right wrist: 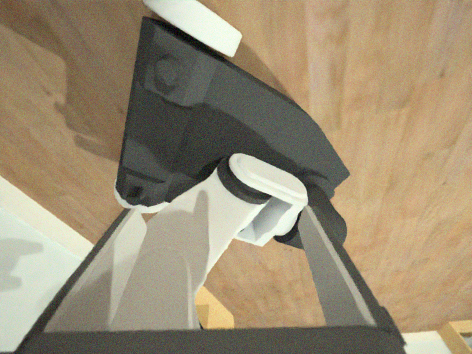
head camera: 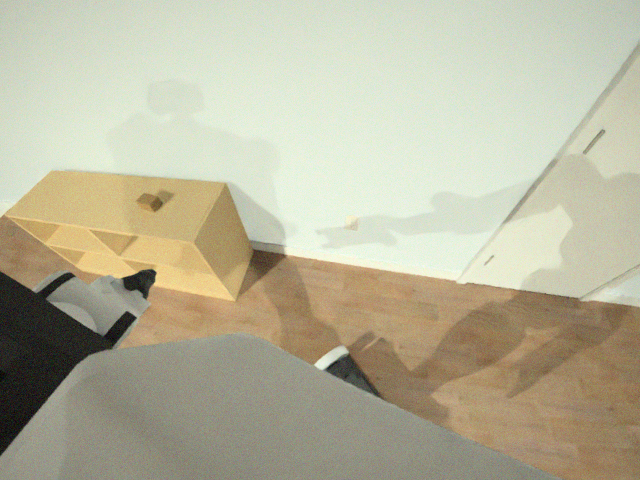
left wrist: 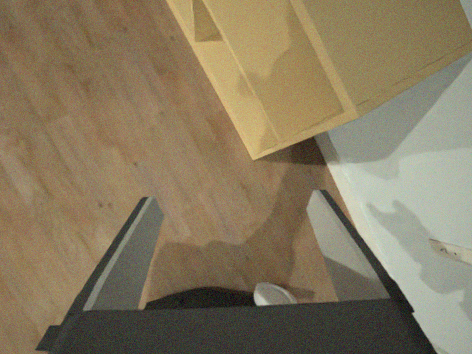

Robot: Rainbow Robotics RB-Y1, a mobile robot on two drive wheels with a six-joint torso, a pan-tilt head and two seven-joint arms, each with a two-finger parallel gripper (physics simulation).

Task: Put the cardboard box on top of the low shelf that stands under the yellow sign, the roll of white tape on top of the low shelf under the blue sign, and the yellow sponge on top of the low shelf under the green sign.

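Frame: origin at the robot's base, x down, y left, z ahead, level; millimetres.
Seen in the pictures: left gripper, fingertip midpoint: (left wrist: 234, 202); right gripper, fingertip midpoint: (right wrist: 222, 217).
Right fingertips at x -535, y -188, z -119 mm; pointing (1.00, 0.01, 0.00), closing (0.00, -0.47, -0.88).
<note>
Pixels of each thing's middle, then the offset from my right fingertips to it. Level surfaces: height alone.
- small brown cardboard box, body centre: (head camera: 149, 202) dx -101, dy +1408, dz -239 mm
- low wooden shelf, surface height: dx -76 mm
- wall outlet, body centre: (head camera: 352, 223) (left wrist: 451, 252) dx +134, dy +891, dz +579 mm
- wooden floor, surface height: dx +534 mm
A small brown cardboard box (head camera: 149, 202) sits on top of a low wooden shelf (head camera: 201, 206) (left wrist: 395, 45) at the left of the head view. The shelf has open compartments and stands against the wall; its end shows in the left wrist view. My left gripper (left wrist: 234, 202) is open and empty, with floor showing between its fingers, near the shelf's end. My right gripper (right wrist: 222, 217) is open and empty; white arm links and the dark base show beyond and between its fingers. The white tape, the yellow sponge and the coloured signs do not show.
A pale door (head camera: 584, 206) is at the right of the head view, with a wall outlet (head camera: 351, 222) left of it. My dark base (right wrist: 200, 115) stands on the wooden floor (head camera: 320, 320). Parts of wooden furniture (right wrist: 217, 310) show low in the right wrist view.
</note>
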